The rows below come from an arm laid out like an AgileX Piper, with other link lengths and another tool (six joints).
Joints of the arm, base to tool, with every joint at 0 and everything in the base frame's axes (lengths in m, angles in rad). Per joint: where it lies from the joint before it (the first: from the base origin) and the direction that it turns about. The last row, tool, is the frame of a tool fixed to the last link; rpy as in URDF.
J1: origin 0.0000 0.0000 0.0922 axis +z
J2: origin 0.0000 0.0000 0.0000 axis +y
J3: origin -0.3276 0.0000 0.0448 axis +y
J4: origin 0.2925 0.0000 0.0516 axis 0.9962 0 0.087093
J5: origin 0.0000 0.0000 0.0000 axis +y
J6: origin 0.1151 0.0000 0.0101 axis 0.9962 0 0.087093
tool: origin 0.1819 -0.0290 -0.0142 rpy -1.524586 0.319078 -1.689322
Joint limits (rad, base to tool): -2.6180..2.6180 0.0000..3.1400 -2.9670..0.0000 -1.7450..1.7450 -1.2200..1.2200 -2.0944..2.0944
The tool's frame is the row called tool.
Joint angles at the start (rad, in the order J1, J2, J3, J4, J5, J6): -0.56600, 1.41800, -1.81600, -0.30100, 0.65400, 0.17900
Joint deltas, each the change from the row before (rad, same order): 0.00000, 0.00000, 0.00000, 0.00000, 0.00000, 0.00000; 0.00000, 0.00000, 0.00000, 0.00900, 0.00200, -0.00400; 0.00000, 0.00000, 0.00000, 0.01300, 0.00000, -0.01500; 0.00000, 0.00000, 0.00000, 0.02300, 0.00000, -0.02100; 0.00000, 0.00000, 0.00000, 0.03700, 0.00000, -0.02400; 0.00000, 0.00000, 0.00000, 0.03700, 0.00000, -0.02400; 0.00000, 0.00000, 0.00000, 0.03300, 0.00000, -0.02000
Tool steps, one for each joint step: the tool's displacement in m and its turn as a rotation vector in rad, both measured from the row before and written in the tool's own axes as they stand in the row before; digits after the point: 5 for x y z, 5 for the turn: 0.00000, 0.00000, 0.00000, 0.00000, 0.00000, 0.00000; -0.00121, 0.00139, -0.00012, -0.00473, -0.00391, 0.00250; -0.00199, 0.00091, -0.00010, -0.00296, -0.00704, -0.00516; -0.00367, 0.00174, -0.00020, -0.00578, -0.01257, -0.00361; -0.00617, 0.00301, -0.00038, -0.01021, -0.02044, 0.00394; -0.00623, 0.00286, -0.00037, -0.00972, -0.02066, 0.00401; -0.00564, 0.00248, -0.00032, -0.00846, -0.01860, 0.00502
